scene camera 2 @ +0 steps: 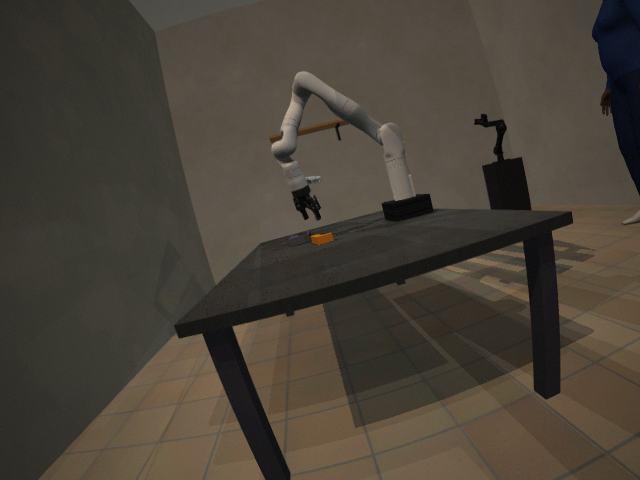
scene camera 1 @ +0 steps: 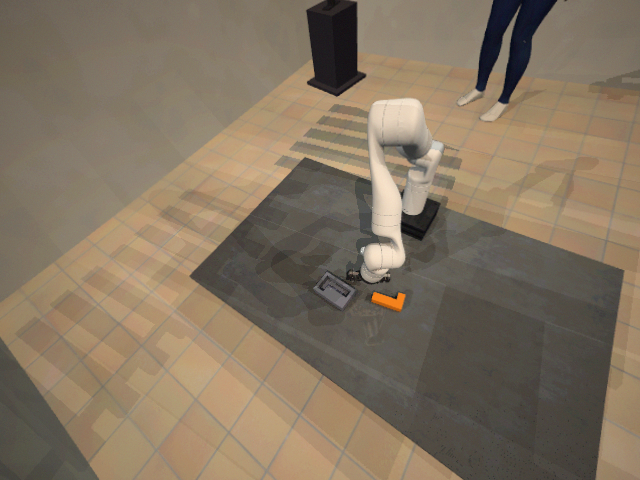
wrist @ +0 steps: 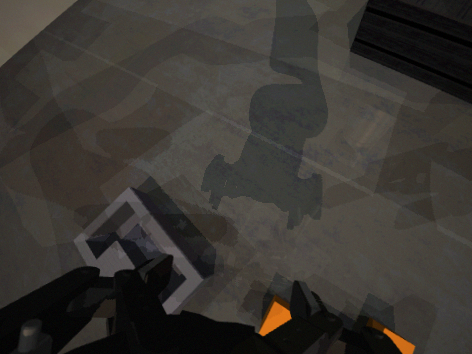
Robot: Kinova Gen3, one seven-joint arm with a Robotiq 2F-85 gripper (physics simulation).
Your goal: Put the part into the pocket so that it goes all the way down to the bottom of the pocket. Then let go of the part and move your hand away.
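Frame: origin at the arm's base, x ahead, y left, z up, level; metres.
Seen in the pictures: gripper, between the fingertips: (scene camera 2: 312,219) (wrist: 230,281); arm's base, origin of its link: (scene camera 2: 404,198) (scene camera 1: 411,206).
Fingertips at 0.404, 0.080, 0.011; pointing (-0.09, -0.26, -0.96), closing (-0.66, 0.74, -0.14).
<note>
Offsets run from my fingertips to a thing's top centre, as dx, dy, dz. Level surfaces: height alone.
The orange L-shaped part @(-0.029, +0.089, -0.060) (scene camera 1: 386,300) (scene camera 2: 322,238) (wrist: 276,316) lies flat on the table beside the grey pocket block. In the wrist view the fingers partly hide it at the lower right. The grey block @(+0.086, -0.081, -0.054) (scene camera 1: 341,301) (scene camera 2: 298,239) (wrist: 162,235) has an L-shaped pocket, with no part in it. The left finger covers a portion of the block in the wrist view. My gripper (scene camera 1: 370,281) (scene camera 2: 311,217) (wrist: 230,281) is open and empty, pointing down. It hangs above the table, clear of both block and part.
The dark table @(dz -0.091) (scene camera 1: 480,330) (scene camera 2: 403,248) carries the arm's black base (scene camera 1: 424,227) (scene camera 2: 408,206) (wrist: 425,55), farther back. A black pedestal (scene camera 1: 333,49) (scene camera 2: 506,183) and a standing person (scene camera 1: 516,51) (scene camera 2: 622,93) are beyond the table.
</note>
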